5 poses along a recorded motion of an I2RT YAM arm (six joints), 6.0 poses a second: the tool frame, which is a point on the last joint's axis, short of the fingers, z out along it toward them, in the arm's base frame.
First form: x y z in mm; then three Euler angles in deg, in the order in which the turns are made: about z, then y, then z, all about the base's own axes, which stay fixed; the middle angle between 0 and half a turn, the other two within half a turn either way.
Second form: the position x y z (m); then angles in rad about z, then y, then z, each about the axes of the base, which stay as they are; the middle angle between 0 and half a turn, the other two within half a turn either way. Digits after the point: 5 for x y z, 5 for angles.
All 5 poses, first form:
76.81 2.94 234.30 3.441 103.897 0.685
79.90 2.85 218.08 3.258 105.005 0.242
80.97 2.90 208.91 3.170 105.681 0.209
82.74 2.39 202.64 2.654 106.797 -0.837
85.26 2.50 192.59 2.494 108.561 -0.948
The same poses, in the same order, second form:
0.07681 0.00294 0.23430 0.06006 1.81334 0.01196
0.07990 0.00285 0.21808 0.05686 1.83268 0.00422
0.08097 0.00290 0.20891 0.05533 1.84448 0.00365
0.08274 0.00239 0.20264 0.04632 1.86396 -0.01461
0.08526 0.00250 0.19259 0.04353 1.89475 -0.01655

